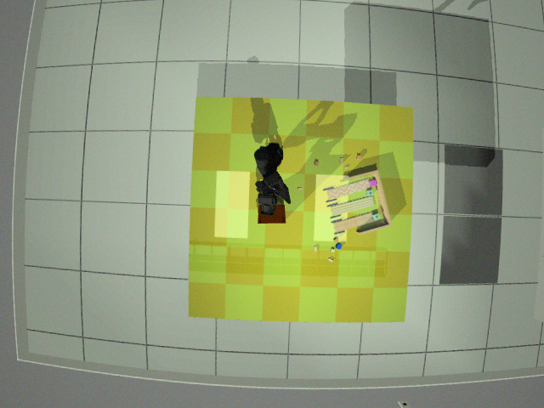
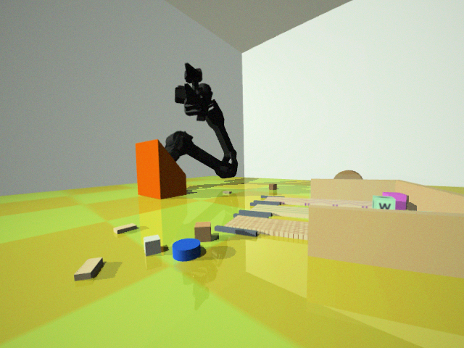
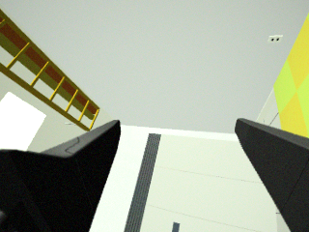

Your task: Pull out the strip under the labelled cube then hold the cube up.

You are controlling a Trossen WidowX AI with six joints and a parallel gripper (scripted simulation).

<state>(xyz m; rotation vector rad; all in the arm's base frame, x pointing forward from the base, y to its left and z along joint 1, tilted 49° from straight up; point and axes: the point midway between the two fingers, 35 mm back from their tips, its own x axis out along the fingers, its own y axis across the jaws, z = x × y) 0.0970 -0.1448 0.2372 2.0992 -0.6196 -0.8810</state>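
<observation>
My gripper tip is now 350 mm short of the blue disc, 220 mm to the left of it and 380 mm above it. From my gripper tip the other things lie so: flat tan piece (310 mm ahead, 300 mm to the right, 380 mm below).
</observation>
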